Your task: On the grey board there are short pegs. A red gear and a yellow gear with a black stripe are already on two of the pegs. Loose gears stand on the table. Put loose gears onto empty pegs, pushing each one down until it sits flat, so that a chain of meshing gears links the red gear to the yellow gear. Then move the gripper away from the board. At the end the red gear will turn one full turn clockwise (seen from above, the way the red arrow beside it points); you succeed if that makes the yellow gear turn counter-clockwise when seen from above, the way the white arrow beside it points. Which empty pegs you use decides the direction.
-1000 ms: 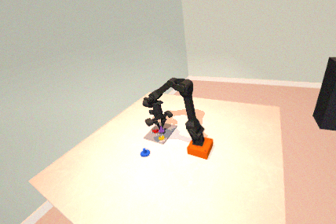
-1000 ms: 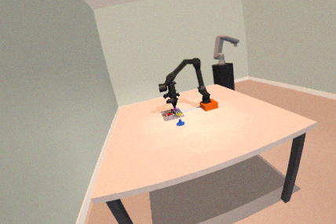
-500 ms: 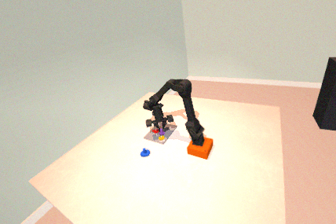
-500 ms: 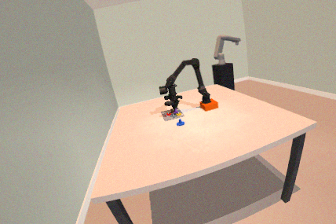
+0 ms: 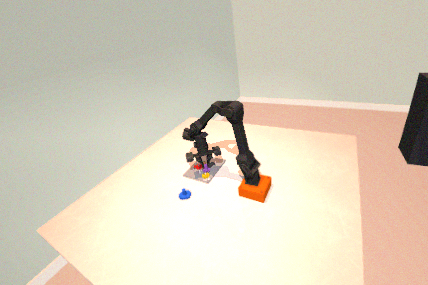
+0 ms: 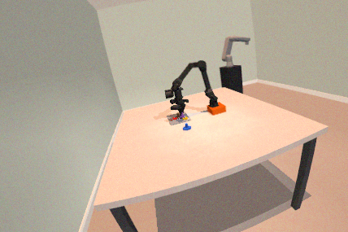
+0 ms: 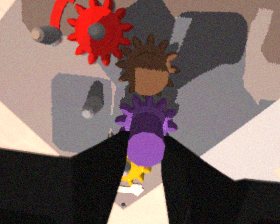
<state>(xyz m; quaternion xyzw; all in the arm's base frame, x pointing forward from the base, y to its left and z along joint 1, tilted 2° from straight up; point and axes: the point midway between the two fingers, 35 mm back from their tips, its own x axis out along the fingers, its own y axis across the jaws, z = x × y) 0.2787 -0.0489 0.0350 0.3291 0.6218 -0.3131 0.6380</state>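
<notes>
The brown gear is 3 cm to the right of my gripper tip, 2 cm below it and 2 cm ahead of it. From my gripper tip the other things lie so: purple gear: 1 cm below; yellow gear: 4 cm to the left, 3 cm below, 1 cm behind; red gear: 6 cm ahead, 3 cm below, 2 cm to the right.
</notes>
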